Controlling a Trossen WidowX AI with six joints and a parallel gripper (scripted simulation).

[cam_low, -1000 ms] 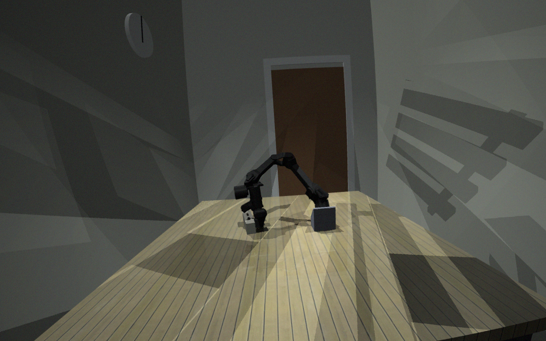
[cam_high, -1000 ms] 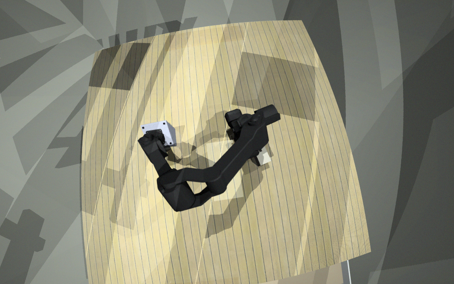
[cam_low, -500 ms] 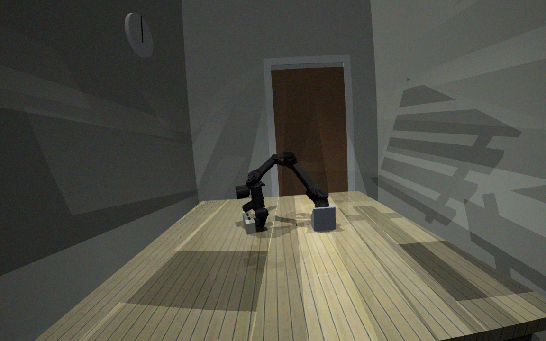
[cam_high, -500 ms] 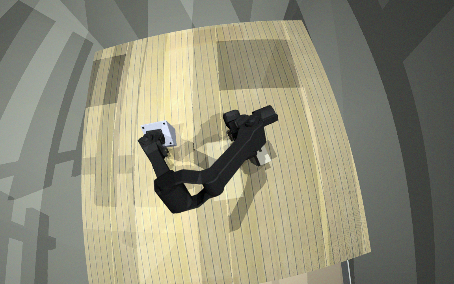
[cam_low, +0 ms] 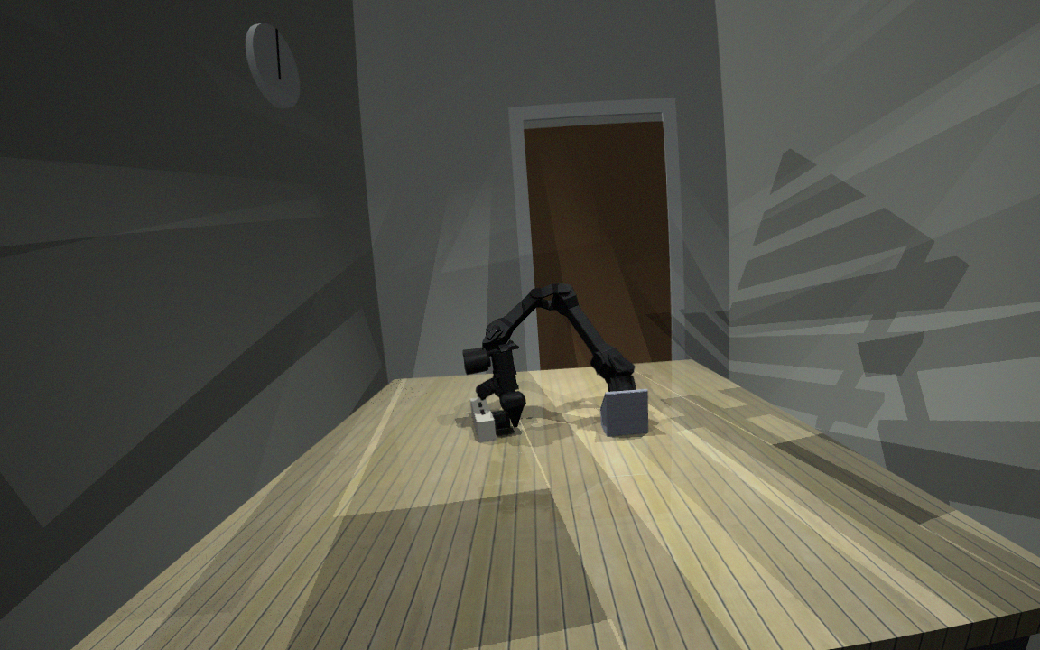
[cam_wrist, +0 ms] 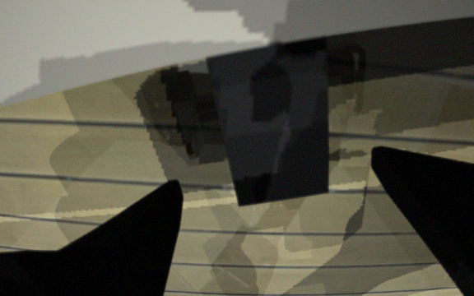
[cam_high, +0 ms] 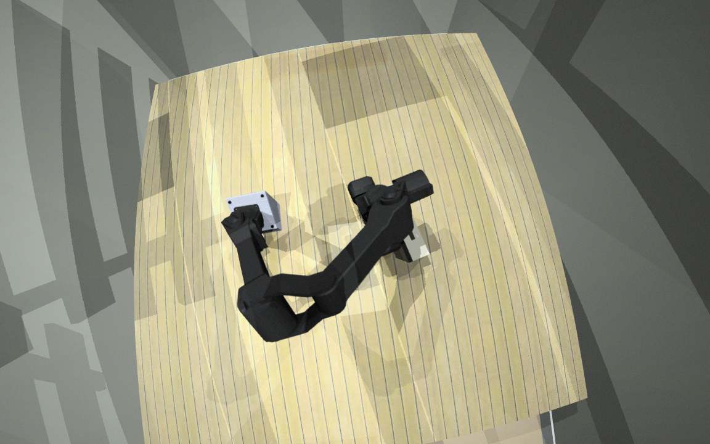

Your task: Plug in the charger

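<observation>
Right now the two-prong charger is 5 cm ahead of my gripper tip, 1 cm to the left of it and 1 cm above it.
</observation>
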